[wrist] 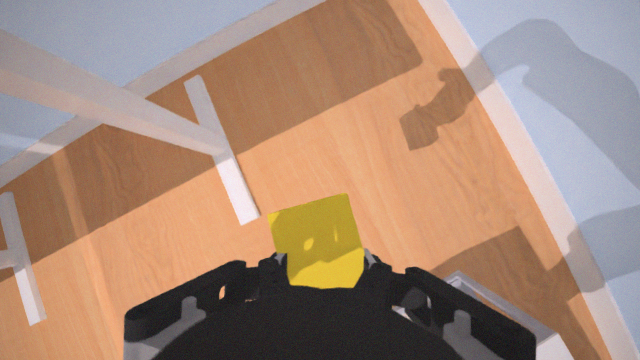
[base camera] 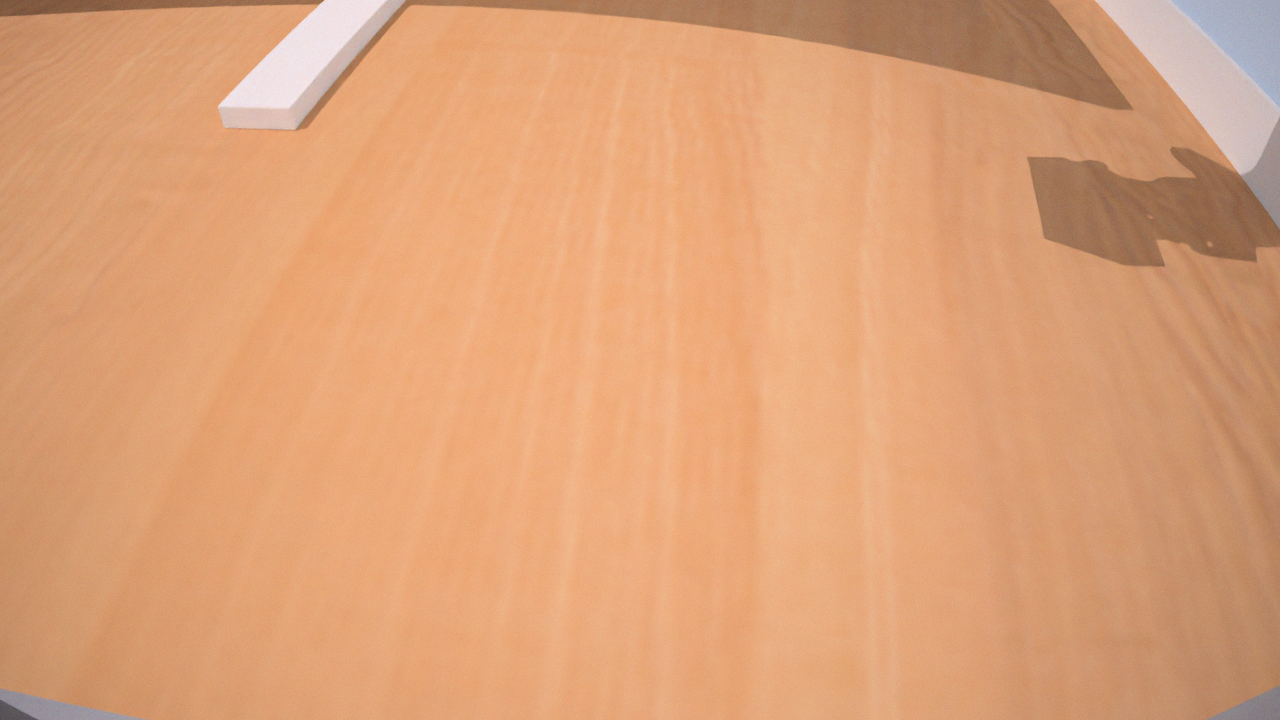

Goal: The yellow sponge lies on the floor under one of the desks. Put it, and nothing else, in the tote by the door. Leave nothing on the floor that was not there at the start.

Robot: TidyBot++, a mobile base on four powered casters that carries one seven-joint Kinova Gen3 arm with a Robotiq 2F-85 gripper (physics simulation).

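Places are measured from the arm's base along level axes (x left, y ahead, z down), in millimetres.
Pixels of known places: gripper, fingertip midpoint: [wrist: 325, 258].
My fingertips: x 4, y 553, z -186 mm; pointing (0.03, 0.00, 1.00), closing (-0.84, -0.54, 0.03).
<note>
Behind a point stands the place of what it marks.
The yellow sponge [wrist: 320, 235] {x -7, y 576, z -211 mm} is between the two black fingers of my gripper [wrist: 325, 258] {x 4, y 553, z -186 mm} in the wrist view, at the lower middle. My gripper is shut on it, and the sponge sticks out past the fingertips, held above the wooden floor. The sponge and the gripper do not show in the base camera view. The tote does not show clearly in either view.
A white desk foot [base camera: 304, 67] {x 300, y 745, z 372 mm} [wrist: 235, 185] {x 303, y 831, z 372 mm} lies ahead to the left; another desk foot [wrist: 25, 280] {x 1518, y 1015, z 372 mm} is farther left. A pale skirting board [base camera: 1203, 76] {x -766, y 917, z 348 mm} [wrist: 515, 135] {x -713, y 421, z 340 mm} and blue wall [wrist: 590, 135] {x -719, y 355, z 163 mm} run along the right. The arm's shadow [base camera: 1136, 210] {x -516, y 643, z 397 mm} [wrist: 435, 112] {x -551, y 655, z 397 mm} falls there.
</note>
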